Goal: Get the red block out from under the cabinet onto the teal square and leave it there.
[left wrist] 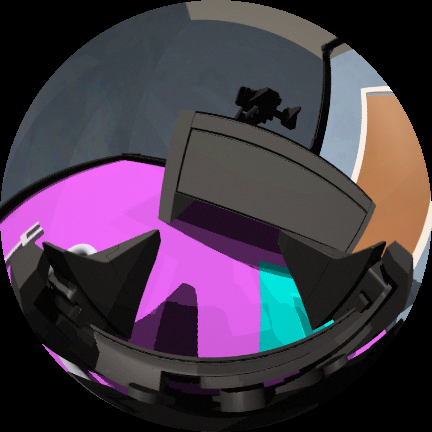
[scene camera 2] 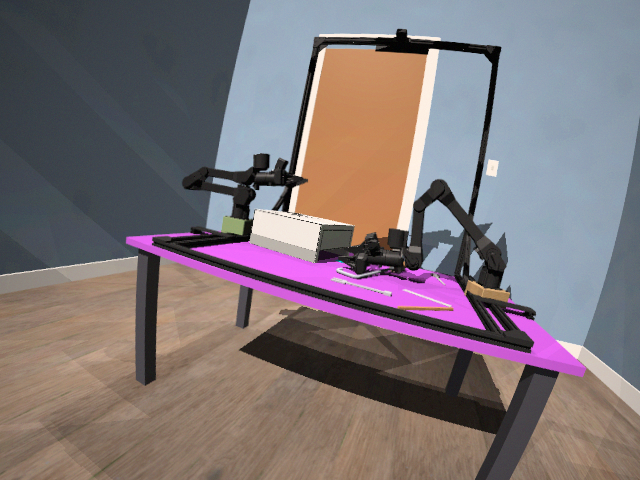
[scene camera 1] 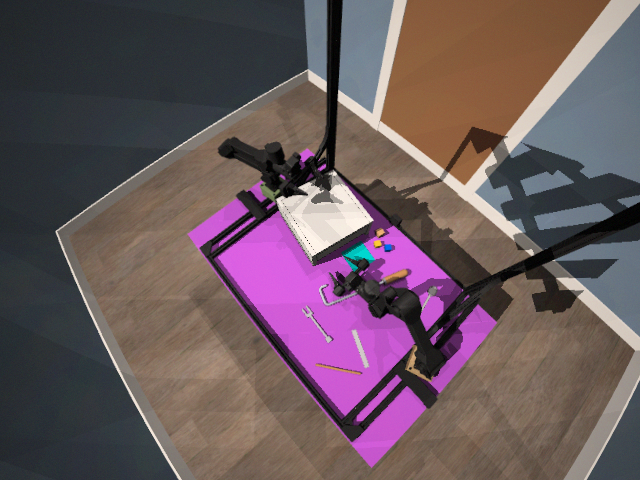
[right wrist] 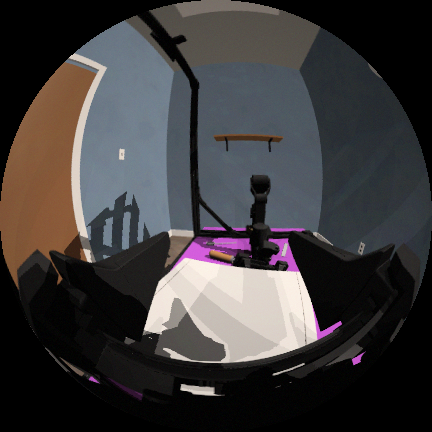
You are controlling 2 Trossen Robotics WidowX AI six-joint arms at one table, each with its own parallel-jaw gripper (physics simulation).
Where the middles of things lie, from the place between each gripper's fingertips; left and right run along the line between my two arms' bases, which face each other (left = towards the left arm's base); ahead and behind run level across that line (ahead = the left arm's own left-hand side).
Right now my left hand is 110 mm past the teal square (left wrist: 283,319), 20 mm to the right of it and 40 mm above it.
Right now the teal square is 280 mm below my right hand, 250 mm to the left of it and 30 mm behind it.
